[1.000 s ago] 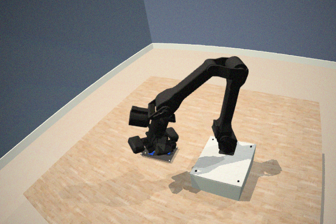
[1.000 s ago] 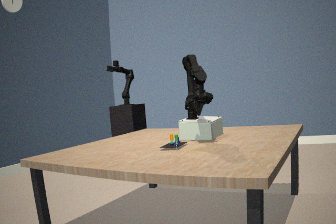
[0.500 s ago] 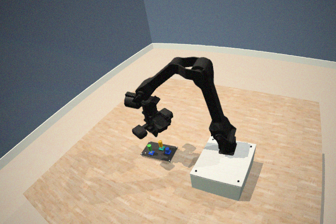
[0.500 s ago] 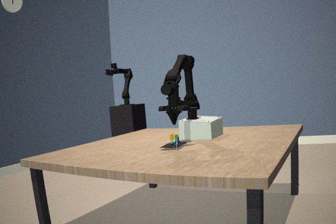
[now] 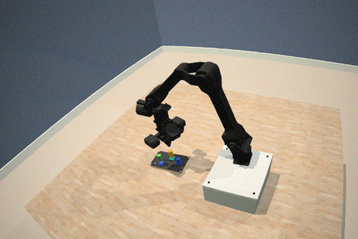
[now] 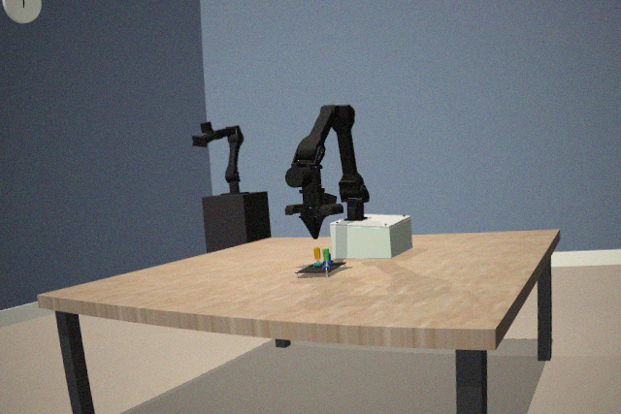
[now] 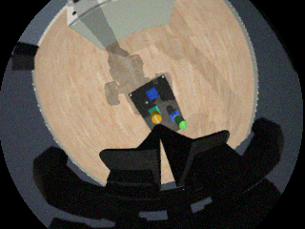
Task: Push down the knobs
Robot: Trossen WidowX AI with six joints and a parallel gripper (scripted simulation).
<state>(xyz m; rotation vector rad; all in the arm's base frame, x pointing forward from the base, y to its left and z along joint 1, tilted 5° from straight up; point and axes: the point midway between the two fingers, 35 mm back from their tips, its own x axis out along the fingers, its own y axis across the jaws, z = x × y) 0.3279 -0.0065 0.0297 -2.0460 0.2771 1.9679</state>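
The orange knob is 40 mm below my gripper tip. The rest, counted from my gripper tip: green knob: 40 mm ahead, 40 mm to the left, 40 mm below.
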